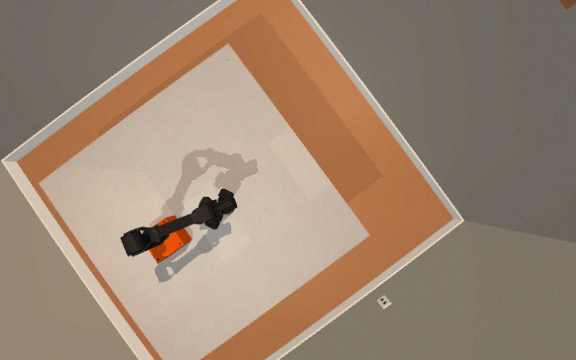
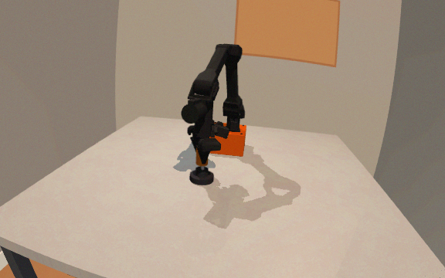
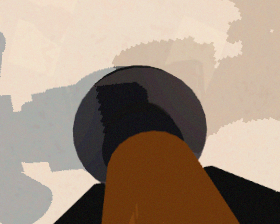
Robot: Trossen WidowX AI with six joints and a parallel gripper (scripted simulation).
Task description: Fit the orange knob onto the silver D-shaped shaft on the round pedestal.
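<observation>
The orange knob lies 3 cm above my gripper tip. Round my gripper tip: round dark pedestal 4 cm below.
</observation>
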